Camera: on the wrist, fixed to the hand. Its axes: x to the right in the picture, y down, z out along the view.
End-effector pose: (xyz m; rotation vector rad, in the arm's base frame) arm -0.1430 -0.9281 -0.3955 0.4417 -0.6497 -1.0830
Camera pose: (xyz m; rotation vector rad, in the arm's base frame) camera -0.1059 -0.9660 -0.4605 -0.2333 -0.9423 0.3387
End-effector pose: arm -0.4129 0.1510 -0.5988 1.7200 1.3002 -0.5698
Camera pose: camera -0.4424 0.2295 -0.5962 1.9942 -0.3734 0.1336
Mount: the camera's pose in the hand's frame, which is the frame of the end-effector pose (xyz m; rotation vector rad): 0.0288 -0.0315 -0.0722 0.0204 -0.2529 1.5285
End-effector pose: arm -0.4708 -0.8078 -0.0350 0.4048 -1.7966 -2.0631
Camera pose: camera -0.4668 -0.8810 -0.0758 -0.9869 -1.3721 -0.9532
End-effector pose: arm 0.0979 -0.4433 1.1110 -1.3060 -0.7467 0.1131
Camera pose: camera 0.1497 -0.4986 1.1469 -1.5932 0.2078 1.5077
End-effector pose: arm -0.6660 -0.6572 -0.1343 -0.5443 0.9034 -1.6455
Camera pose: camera -0.7469 -0.6623 -0.1557 0.0510 0.7438 -0.1844
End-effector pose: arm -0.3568 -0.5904 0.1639 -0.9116 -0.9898 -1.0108
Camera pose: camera -0.3645 -0.6732 0.1749 -1.3962 -0.2521 0.4169
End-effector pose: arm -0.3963 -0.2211 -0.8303 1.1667 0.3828 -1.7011
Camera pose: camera -0.3867 -0.1719 -0.8975 0.7949 -0.5951 -0.4518
